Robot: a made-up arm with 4 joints.
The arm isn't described. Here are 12 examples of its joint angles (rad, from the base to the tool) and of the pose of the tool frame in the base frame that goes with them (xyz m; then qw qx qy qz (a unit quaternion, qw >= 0)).
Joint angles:
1: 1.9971 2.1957 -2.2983 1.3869
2: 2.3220 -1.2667 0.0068 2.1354
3: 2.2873 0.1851 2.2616 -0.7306
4: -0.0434 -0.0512 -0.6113 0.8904
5: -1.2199 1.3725 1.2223 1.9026
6: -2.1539 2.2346 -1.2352 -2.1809
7: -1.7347 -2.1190 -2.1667 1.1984
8: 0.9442 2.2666 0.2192 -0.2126
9: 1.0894 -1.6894 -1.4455 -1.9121
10: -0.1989 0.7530 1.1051 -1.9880
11: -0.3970 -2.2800 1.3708 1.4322
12: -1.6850 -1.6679 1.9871 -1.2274
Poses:
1: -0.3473 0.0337 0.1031 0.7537 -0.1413 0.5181 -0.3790
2: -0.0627 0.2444 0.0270 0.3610 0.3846 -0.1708 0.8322
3: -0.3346 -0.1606 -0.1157 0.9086 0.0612 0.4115 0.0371
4: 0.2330 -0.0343 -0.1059 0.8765 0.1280 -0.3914 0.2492
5: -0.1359 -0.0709 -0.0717 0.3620 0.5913 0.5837 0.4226
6: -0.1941 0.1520 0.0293 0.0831 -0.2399 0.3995 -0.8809
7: 0.2825 -0.0393 0.1281 0.2123 0.7280 -0.5366 -0.3702
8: 0.3244 0.2991 0.0757 0.4742 0.4789 -0.7105 0.2022
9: 0.2976 0.0232 -0.0196 0.4868 0.4412 -0.5865 -0.4736
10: -0.1561 0.2703 -0.0888 0.6802 0.5608 0.4393 -0.1728
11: 0.1106 -0.1968 0.2678 0.7269 -0.5327 0.4320 0.0355
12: 0.4019 -0.0643 0.1820 0.5657 -0.2823 -0.4971 0.5943
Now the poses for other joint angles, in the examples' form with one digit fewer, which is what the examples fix.
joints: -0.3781 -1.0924 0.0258 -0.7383
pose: -0.232 -0.030 0.253 0.596 0.147 0.779 -0.127
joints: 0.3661 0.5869 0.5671 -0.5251
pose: -0.041 0.000 -0.280 0.987 0.151 -0.002 -0.059
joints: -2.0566 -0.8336 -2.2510 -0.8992
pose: -0.100 -0.120 -0.218 0.916 0.266 0.195 0.227
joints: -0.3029 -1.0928 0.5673 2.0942
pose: 0.111 -0.211 0.145 0.834 -0.346 -0.413 -0.121
